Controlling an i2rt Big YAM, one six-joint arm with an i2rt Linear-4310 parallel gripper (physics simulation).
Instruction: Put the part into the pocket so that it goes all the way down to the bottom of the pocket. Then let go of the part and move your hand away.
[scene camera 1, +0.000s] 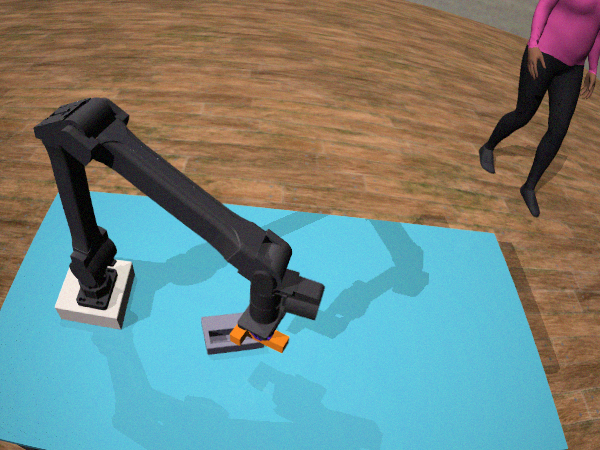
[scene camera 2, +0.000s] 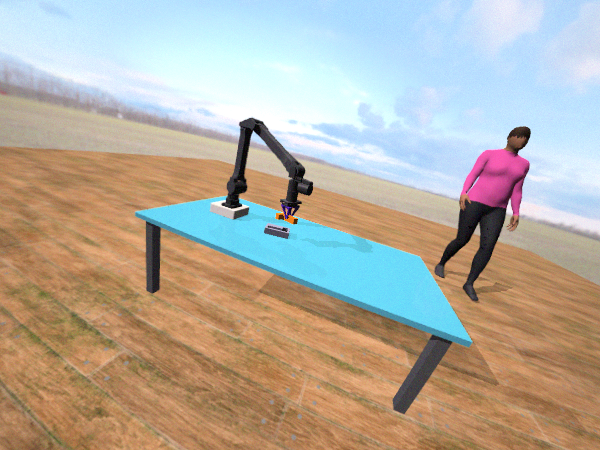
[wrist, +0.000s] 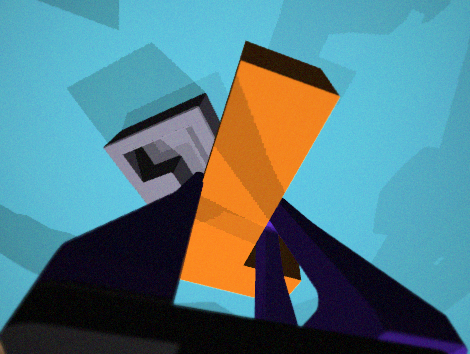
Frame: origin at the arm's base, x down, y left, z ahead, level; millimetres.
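Seen in the pictures: gripper, fingertip midpoint: (scene camera 1: 261, 333) (scene camera 2: 288, 218) (wrist: 232, 192); arm's base, link origin: (scene camera 1: 97, 288) (scene camera 2: 231, 205).
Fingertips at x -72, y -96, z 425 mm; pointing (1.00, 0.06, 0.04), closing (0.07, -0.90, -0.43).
Note:
Offsets run from my fingertips to a thing's middle. Level surfaces: height alone.
My gripper (scene camera 1: 261, 336) (scene camera 2: 288, 216) (wrist: 232, 192) has purple fingers and is shut on the orange part {dx +0, dy -15, dz -4 mm} (scene camera 1: 278, 342) (scene camera 2: 293, 220) (wrist: 270, 110), an angular bar with a short arm at one end. The part hangs in the air, apart from the table. The grey block {dx +110, dy +55, dz -66 mm} (scene camera 1: 206, 327) (scene camera 2: 270, 233) (wrist: 142, 187) lies on the table with its stepped pocket {dx +123 mm} (scene camera 1: 217, 336) facing up. In scene camera 1 the part and hand cover the block's right portion. In the wrist view the block is left of the part, partly hidden by it and a finger; their long sides point in different directions.
The arm's base stands on a white block (scene camera 1: 65, 301) (scene camera 2: 220, 208) at the left of the blue table (scene camera 1: 450, 350) (scene camera 2: 350, 270). A person in a pink top (scene camera 1: 565, 30) (scene camera 2: 500, 175) stands on the wooden floor beyond the table. Arm shadows fall across the table.

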